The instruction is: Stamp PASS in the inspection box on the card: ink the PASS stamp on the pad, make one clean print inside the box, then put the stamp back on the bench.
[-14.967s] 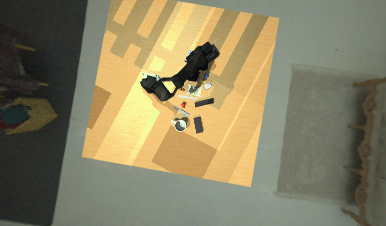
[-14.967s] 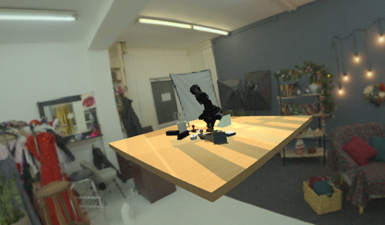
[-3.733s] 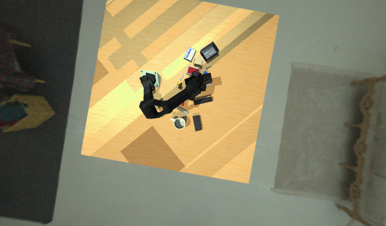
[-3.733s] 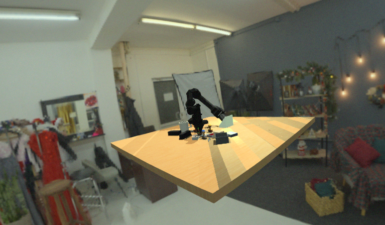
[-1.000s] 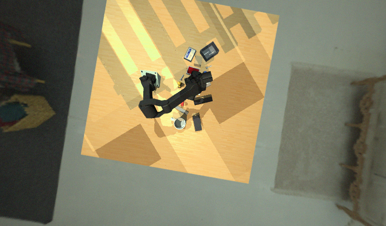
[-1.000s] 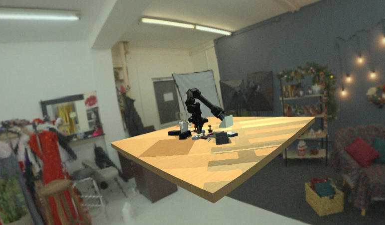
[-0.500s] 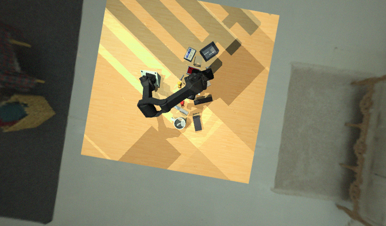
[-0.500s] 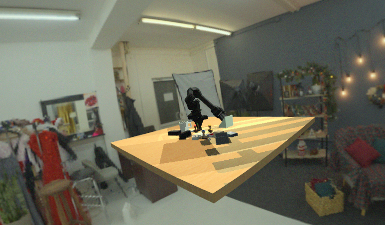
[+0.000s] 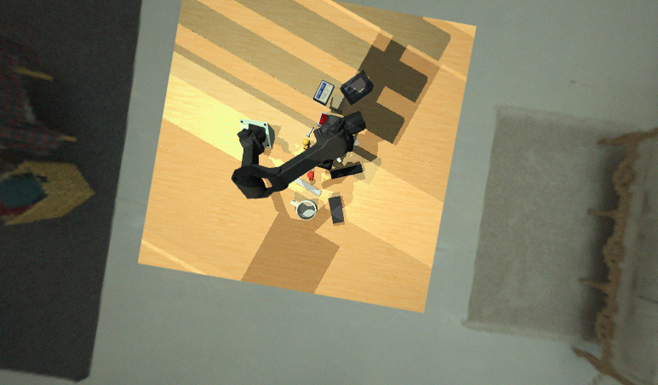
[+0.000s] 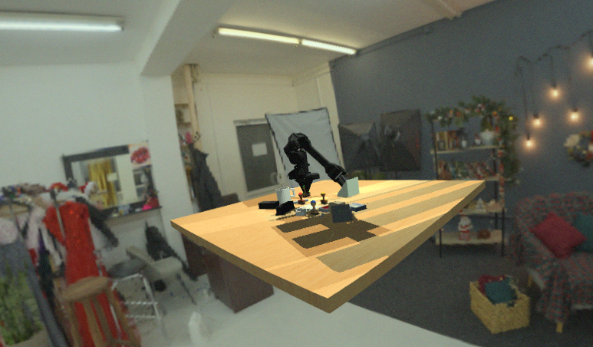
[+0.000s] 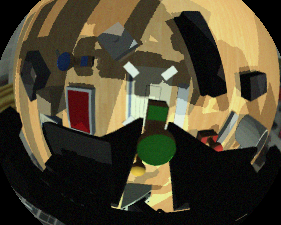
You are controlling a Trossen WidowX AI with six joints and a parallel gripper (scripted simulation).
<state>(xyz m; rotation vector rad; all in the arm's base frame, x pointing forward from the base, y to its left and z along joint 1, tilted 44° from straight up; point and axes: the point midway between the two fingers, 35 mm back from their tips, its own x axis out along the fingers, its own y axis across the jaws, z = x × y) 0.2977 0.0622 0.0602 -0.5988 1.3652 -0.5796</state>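
The white card is 80 mm below my gripper tip and 10 mm to the left of it. Round my gripper tip: yellow-knobbed stamp: 100 mm behind, 60 mm below, 10 mm to the left; red stamp: 120 mm to the right, 60 mm below, 50 mm behind; green-knobbed PASS stamp: right at my gripper tip.
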